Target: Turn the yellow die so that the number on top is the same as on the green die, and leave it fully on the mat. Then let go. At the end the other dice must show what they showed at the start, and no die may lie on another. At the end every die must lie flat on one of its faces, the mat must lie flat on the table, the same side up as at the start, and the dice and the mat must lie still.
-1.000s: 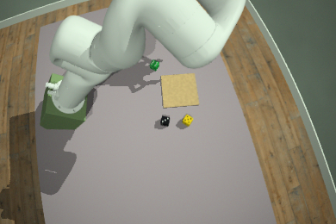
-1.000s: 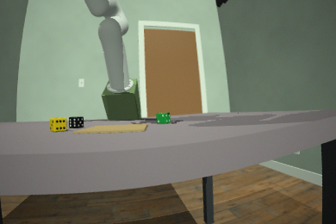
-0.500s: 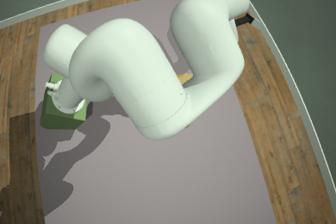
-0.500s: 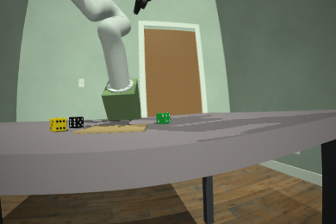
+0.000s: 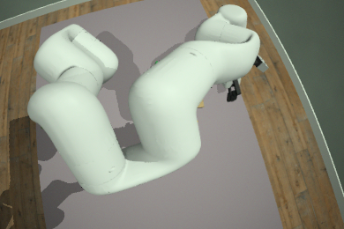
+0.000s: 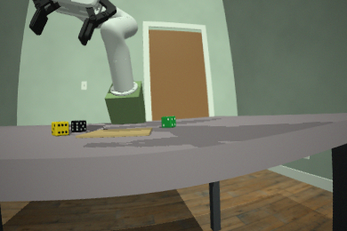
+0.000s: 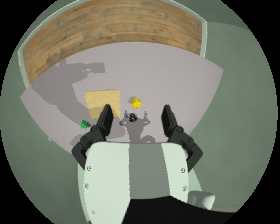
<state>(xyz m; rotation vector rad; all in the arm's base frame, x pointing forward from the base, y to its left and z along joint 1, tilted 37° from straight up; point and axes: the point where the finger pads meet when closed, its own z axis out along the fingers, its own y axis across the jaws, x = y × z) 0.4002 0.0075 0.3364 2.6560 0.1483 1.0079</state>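
My gripper is now 17 cm above the yellow die, 10 cm past it and 6 cm to the left of it. From my hand the other things lie so: green die (22 cm behind, 19 cm to the left, 17 cm below); black die (18 cm behind, 17 cm below, 6 cm to the right); mat (19 cm below, 12 cm behind, 7 cm to the left).
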